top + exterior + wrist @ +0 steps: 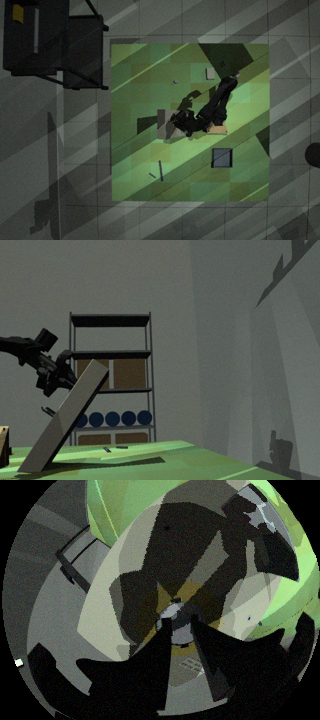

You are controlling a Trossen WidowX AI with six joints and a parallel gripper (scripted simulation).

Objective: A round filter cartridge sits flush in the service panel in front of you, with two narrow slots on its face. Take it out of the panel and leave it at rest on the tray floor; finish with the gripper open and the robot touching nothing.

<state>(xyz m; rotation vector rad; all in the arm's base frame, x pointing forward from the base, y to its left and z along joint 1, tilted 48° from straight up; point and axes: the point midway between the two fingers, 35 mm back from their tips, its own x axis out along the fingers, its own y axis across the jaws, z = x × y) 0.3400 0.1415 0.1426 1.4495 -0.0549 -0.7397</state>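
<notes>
The round filter cartridge is 10 mm below my gripper tip and 10 mm ahead of it. From my gripper tip the other things lie so: white block (390 mm to the right, 330 mm behind, 250 mm below); grey tray (400 mm behind, 300 mm to the left, 250 mm below); grey service panel (80 mm below, 30 mm behind).
</notes>
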